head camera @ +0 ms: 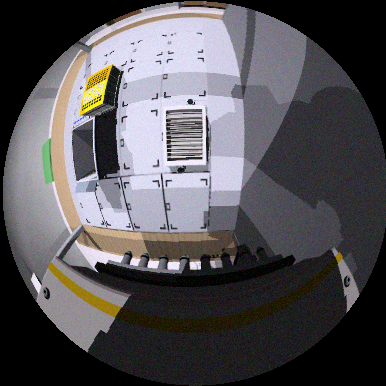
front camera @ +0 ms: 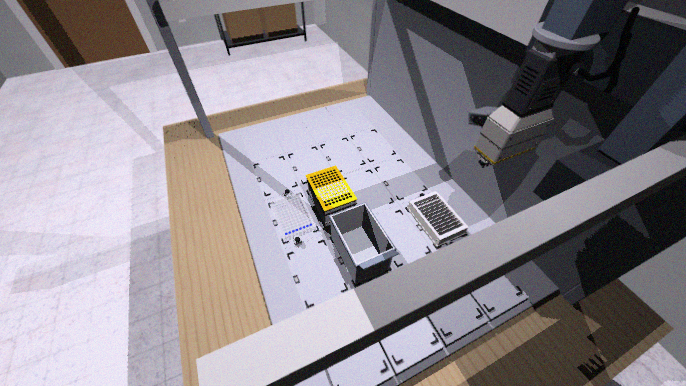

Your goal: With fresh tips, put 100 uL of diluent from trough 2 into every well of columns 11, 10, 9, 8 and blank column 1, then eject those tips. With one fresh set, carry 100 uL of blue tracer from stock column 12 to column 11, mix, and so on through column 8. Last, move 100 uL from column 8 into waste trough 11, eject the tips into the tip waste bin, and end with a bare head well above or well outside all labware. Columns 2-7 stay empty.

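The eight-channel head (front camera: 517, 131) is high at the right, outside the labware. Its short dark nozzles (head camera: 185, 261) show no tips in the head view. The parked plate gripper cannot be made out. The clear well plate (front camera: 291, 211) lies at the left, with a blue column (front camera: 298, 230) near its front end; the other wells look colourless. The yellow tip rack (front camera: 331, 189) (head camera: 99, 91) has pale tips in its middle and dark openings toward the bin; its shaded far part is unclear. The white trough reservoir (front camera: 438, 217) (head camera: 185, 135) stands at the right; liquid levels are unreadable.
The open grey waste bin (front camera: 345, 225) (head camera: 84, 155) stands in front of the tip rack, between plate and reservoir. A pale frame beam (front camera: 450, 230) crosses the front view. Wooden edging (front camera: 220, 240) borders the deck, and a slanted post (front camera: 185, 75) rises at its far left corner.
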